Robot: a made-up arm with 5 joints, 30 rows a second.
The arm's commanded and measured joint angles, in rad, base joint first. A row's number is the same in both.
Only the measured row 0 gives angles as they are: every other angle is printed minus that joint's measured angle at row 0.
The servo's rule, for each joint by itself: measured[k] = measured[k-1] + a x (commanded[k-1-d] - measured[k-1]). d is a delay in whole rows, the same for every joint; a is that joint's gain. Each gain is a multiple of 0.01, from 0.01 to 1. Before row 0 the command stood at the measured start. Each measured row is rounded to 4 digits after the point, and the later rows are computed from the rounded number. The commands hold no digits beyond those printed.
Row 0, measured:
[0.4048 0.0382 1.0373 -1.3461 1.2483]
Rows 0 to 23, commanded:
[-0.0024 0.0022 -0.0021 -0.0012 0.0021]
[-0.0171 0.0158 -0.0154 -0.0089 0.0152]
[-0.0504 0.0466 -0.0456 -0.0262 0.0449]
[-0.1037 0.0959 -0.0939 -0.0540 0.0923]
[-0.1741 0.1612 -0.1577 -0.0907 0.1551]
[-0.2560 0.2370 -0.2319 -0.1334 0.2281]
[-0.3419 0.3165 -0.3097 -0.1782 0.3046]
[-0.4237 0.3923 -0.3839 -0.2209 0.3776]
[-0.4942 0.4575 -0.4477 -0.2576 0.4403]
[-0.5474 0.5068 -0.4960 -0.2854 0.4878]
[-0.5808 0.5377 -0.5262 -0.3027 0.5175]
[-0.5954 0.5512 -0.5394 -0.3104 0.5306]
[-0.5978 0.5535 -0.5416 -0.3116 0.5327]
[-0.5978 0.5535 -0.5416 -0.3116 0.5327]
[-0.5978 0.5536 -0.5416 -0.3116 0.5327]
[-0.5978 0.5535 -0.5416 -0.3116 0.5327]
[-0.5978 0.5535 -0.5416 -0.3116 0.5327]
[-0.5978 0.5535 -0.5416 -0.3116 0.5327]
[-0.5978 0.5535 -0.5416 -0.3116 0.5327]
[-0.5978 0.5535 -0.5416 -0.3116 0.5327]
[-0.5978 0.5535 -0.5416 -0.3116 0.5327]
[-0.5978 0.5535 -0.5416 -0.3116 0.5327]
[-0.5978 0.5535 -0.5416 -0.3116 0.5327]
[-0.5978 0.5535 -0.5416 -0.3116 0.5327]
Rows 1 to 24, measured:
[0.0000 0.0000 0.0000 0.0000 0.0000]
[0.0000 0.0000 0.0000 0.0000 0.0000]
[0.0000 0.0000 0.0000 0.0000 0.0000]
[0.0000 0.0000 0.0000 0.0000 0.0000]
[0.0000 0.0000 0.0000 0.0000 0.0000]
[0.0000 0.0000 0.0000 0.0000 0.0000]
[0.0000 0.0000 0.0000 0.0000 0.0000]
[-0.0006 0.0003 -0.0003 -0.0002 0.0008]
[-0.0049 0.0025 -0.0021 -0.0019 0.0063]
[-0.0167 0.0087 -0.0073 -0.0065 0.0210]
[-0.0393 0.0209 -0.0177 -0.0155 0.0481]
[-0.0743 0.0405 -0.0345 -0.0298 0.0888]
[-0.1215 0.0680 -0.0582 -0.0495 0.1417]
[-0.1788 0.1028 -0.0884 -0.0740 0.2036]
[-0.2425 0.1433 -0.1239 -0.1019 0.2697]
[-0.3079 0.1873 -0.1628 -0.1315 0.3345]
[-0.3702 0.2320 -0.2028 -0.1607 0.3928]
[-0.4250 0.2748 -0.2416 -0.1877 0.4402]
[-0.4693 0.3135 -0.2773 -0.2110 0.4746]
[-0.5027 0.3471 -0.3090 -0.2301 0.4967]
[-0.5274 0.3760 -0.3369 -0.2456 0.5104]
[-0.5457 0.4009 -0.3615 -0.2581 0.5189]
[-0.5592 0.4223 -0.3831 -0.2683 0.5241]
[-0.5692 0.4407 -0.4021 -0.2765 0.5274]
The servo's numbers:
d 7
a 0.26 0.14 0.12 0.19 0.38

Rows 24 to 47, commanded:
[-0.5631 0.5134 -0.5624 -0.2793 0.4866]
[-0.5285 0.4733 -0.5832 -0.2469 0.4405]
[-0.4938 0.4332 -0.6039 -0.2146 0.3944]
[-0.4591 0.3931 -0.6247 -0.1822 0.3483]
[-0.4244 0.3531 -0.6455 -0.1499 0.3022]
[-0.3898 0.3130 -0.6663 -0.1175 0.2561]
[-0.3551 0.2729 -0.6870 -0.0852 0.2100]
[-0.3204 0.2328 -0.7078 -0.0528 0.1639]
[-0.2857 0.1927 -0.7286 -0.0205 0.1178]
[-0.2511 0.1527 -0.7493 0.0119 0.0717]
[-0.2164 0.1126 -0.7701 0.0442 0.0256]
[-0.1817 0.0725 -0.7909 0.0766 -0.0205]
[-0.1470 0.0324 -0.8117 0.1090 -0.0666]
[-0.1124 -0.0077 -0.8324 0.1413 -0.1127]
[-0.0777 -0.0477 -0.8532 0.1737 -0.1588]
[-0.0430 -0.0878 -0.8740 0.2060 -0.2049]
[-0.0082 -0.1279 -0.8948 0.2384 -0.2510]
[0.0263 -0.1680 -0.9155 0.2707 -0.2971]
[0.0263 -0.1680 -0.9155 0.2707 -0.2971]
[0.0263 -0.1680 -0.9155 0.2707 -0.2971]
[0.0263 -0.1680 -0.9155 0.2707 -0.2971]
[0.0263 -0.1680 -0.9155 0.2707 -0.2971]
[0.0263 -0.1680 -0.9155 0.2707 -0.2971]
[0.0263 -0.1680 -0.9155 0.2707 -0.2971]
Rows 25 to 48, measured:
[-0.5766 0.4565 -0.4188 -0.2832 0.5294]
[-0.5821 0.4701 -0.4335 -0.2886 0.5307]
[-0.5862 0.4818 -0.4465 -0.2930 0.5315]
[-0.5892 0.4918 -0.4579 -0.2965 0.5320]
[-0.5914 0.5004 -0.4679 -0.2994 0.5323]
[-0.5931 0.5078 -0.4767 -0.3017 0.5325]
[-0.5943 0.5142 -0.4845 -0.3036 0.5326]
[-0.5862 0.5141 -0.4938 -0.2990 0.5151]
[-0.5712 0.5084 -0.5045 -0.2891 0.4868]
[-0.5511 0.4979 -0.5164 -0.2749 0.4517]
[-0.5272 0.4832 -0.5294 -0.2573 0.4124]
[-0.5005 0.4650 -0.5433 -0.2369 0.3705]
[-0.4717 0.4437 -0.5581 -0.2142 0.3270]
[-0.4414 0.4198 -0.5736 -0.1897 0.2825]
[-0.4099 0.3936 -0.5897 -0.1637 0.2374]
[-0.3776 0.3655 -0.6064 -0.1365 0.1920]
[-0.3447 0.3357 -0.6235 -0.1083 0.1463]
[-0.3113 0.3045 -0.6411 -0.0793 0.1004]
[-0.2776 0.2720 -0.6591 -0.0497 0.0545]
[-0.2436 0.2385 -0.6774 -0.0195 0.0085]
[-0.2095 0.2040 -0.6960 0.0111 -0.0376]
[-0.1752 0.1688 -0.7149 0.0420 -0.0837]
[-0.1408 0.1329 -0.7340 0.0732 -0.1298]
[-0.1063 0.0964 -0.7533 0.1046 -0.1759]

